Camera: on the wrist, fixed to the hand. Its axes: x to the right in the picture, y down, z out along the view.
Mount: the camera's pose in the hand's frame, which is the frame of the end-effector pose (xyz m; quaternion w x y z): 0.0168 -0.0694 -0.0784 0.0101 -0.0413 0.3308 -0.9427
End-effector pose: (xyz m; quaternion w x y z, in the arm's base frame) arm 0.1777 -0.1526 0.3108 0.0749 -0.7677 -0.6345 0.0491
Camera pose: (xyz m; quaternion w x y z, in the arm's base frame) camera 0.1272 -0.1275 0.4006 0.2252 0.5711 -0.7074 -0.3503
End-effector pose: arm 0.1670 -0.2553 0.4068 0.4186 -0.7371 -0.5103 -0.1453
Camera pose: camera 0.1304 -0.2958 0.4977 0.0056 0.5044 -0.5555 -0.6610
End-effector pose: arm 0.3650 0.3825 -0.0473 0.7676 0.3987 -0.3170 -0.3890
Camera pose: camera 0.4119 0.3705 -0.1416 0.2376 -0.3999 -0.6427 0.6088
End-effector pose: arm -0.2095 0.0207 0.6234 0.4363 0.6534 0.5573 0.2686
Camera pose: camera -0.3055 0.0580 0.5980 0.1002 -0.6257 0.7548 -0.1694
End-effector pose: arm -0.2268 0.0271 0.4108 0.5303 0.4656 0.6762 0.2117
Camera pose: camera -0.3267 0.0246 0.3752 0.0005 -0.7247 0.6124 -0.3158
